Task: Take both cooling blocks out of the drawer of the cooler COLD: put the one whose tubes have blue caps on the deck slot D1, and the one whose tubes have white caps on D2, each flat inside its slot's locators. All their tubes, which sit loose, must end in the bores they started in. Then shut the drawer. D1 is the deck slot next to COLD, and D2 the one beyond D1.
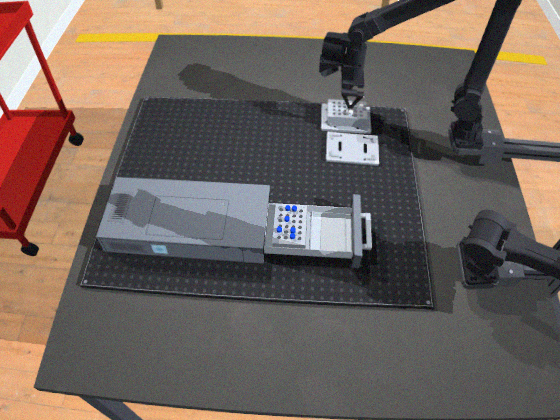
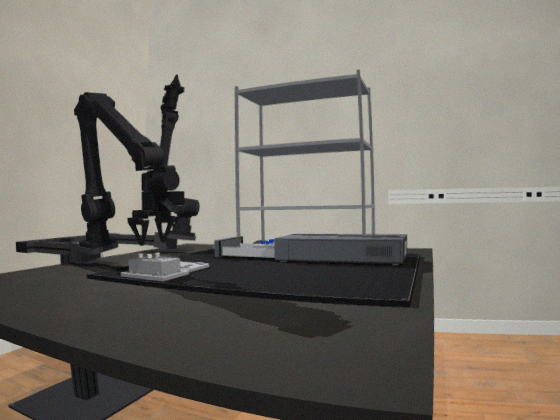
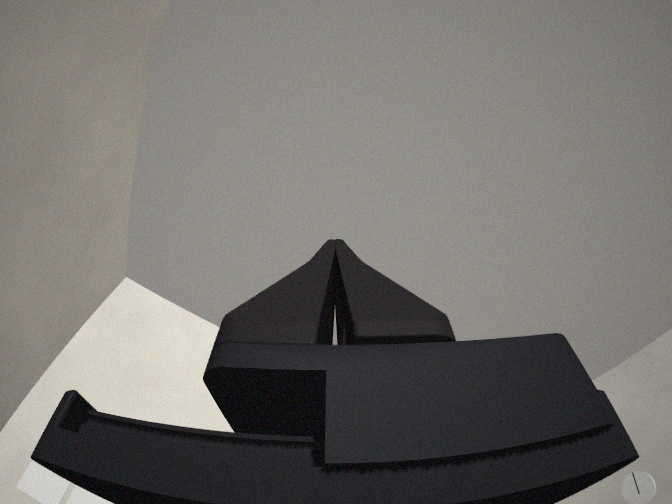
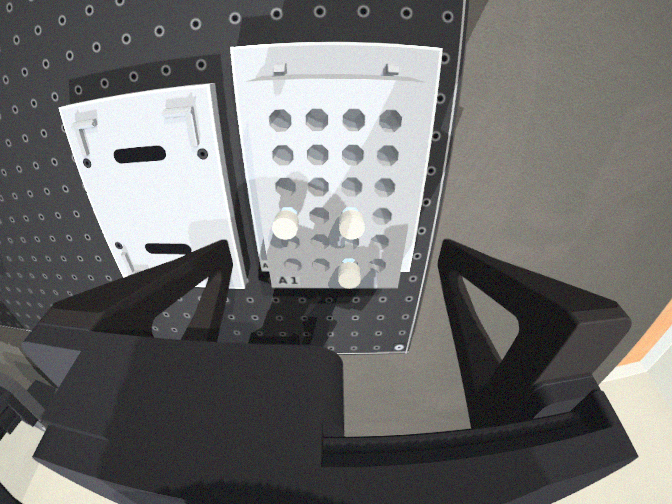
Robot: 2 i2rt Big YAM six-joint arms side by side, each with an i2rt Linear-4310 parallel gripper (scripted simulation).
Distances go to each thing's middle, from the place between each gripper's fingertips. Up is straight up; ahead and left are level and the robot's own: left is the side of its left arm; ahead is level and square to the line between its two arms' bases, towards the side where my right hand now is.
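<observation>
Slot D2 (image 4: 422,64) lies 100 mm below my right hand (image 2: 152,243). Slot D1 (image 1: 352,145), counted from the same hand: 100 mm below, 30 mm behind, 140 mm to the left.
My left hand is 930 mm above the slot D1, 650 mm to the left of it and 610 mm short of it. Slot D2, counted from my left hand: 930 mm below, 780 mm to the right, 650 mm ahead.
</observation>
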